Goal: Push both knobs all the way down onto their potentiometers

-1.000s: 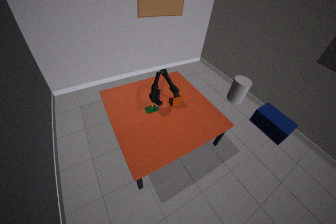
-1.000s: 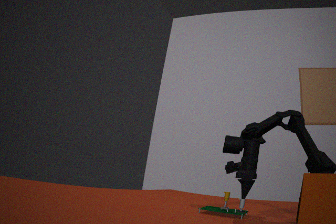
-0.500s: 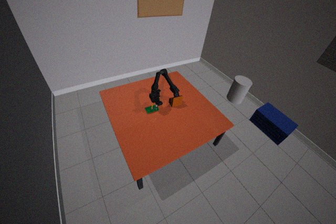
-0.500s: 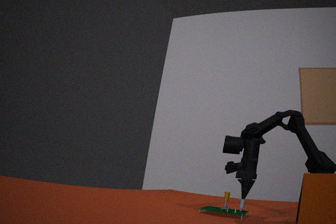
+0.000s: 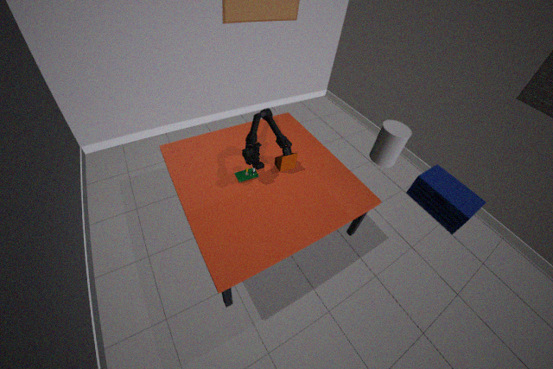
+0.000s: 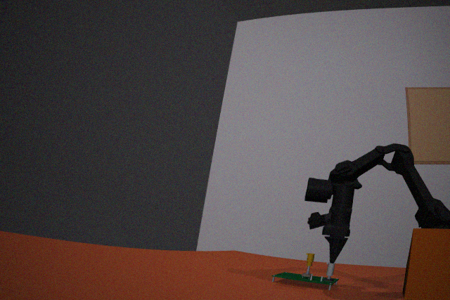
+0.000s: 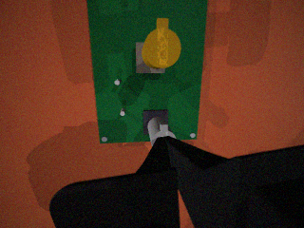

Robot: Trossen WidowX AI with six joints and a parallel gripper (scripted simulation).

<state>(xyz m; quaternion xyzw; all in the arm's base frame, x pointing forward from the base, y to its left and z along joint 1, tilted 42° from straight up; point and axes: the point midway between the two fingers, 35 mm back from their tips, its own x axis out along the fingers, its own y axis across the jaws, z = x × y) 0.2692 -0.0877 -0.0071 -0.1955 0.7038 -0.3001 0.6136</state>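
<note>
The grey knob is 1 cm below my gripper tip. From my gripper tip the other things lie so: yellow knob: 6 cm ahead, 1 cm to the right, 1 cm above.
</note>
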